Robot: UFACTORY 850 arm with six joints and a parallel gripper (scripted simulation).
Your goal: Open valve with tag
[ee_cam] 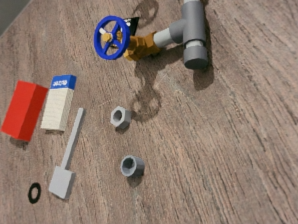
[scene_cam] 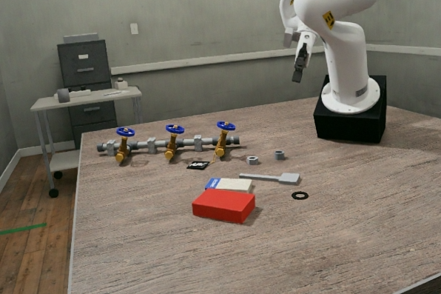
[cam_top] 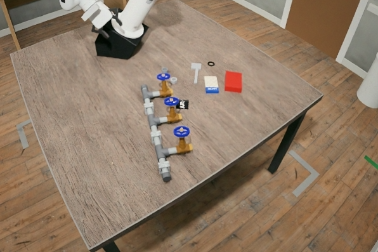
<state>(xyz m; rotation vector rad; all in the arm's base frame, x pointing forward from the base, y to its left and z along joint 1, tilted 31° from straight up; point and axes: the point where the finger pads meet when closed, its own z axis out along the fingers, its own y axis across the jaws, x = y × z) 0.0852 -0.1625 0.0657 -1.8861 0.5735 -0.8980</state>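
My gripper is now 26 cm short of the grey hex nut, 17 cm to the right of it and 22 cm above it. Also, from my hand: grey cap (18 cm ahead, 18 cm to the left, 22 cm below); then grey t-shaped tool (26 cm ahead, 31 cm to the left, 22 cm below); then black tag (41 cm ahead, 12 cm to the left, 22 cm below).
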